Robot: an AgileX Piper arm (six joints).
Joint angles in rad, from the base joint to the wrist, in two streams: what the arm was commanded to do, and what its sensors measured. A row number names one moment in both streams.
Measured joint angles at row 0:
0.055, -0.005, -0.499, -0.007, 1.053, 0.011
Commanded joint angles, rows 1 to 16:
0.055, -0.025, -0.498, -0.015, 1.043, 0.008
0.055, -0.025, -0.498, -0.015, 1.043, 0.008
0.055, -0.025, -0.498, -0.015, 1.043, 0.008
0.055, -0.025, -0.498, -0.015, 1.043, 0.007
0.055, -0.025, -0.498, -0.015, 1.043, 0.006
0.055, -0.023, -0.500, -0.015, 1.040, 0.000
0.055, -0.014, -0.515, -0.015, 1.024, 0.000
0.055, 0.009, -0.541, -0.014, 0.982, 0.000
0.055, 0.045, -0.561, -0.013, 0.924, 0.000
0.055, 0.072, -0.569, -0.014, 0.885, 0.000
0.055, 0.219, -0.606, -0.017, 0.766, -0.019
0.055, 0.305, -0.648, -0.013, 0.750, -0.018
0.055, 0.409, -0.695, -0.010, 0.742, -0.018
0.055, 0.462, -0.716, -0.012, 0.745, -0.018
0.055, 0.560, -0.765, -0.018, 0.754, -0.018
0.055, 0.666, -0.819, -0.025, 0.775, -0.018
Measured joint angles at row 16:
0.055, 0.546, -0.757, -0.008, 0.767, -0.012
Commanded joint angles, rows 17 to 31:
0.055, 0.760, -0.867, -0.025, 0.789, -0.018
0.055, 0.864, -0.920, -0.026, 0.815, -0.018
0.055, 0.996, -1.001, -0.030, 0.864, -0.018
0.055, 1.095, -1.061, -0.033, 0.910, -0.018
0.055, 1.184, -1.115, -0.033, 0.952, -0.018
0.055, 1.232, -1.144, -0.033, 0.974, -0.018
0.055, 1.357, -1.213, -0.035, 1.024, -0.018
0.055, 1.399, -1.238, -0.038, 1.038, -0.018
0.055, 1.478, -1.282, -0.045, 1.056, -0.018
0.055, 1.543, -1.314, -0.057, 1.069, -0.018
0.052, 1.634, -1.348, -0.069, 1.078, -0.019
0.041, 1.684, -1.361, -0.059, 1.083, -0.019
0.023, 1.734, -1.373, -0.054, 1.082, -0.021
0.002, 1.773, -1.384, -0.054, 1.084, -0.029
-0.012, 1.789, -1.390, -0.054, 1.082, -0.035
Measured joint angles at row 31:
0.010, 1.763, -1.377, -0.051, 1.074, -0.018
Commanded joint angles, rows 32 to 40:
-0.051, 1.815, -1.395, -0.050, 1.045, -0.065
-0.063, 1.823, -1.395, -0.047, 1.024, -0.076
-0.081, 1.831, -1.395, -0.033, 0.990, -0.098
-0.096, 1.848, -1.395, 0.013, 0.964, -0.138
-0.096, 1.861, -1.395, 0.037, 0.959, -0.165
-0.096, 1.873, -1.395, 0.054, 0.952, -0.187
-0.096, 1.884, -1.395, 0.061, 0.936, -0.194
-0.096, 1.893, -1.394, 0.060, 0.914, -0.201
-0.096, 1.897, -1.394, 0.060, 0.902, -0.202
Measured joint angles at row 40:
-0.091, 1.887, -1.390, 0.055, 0.937, -0.186
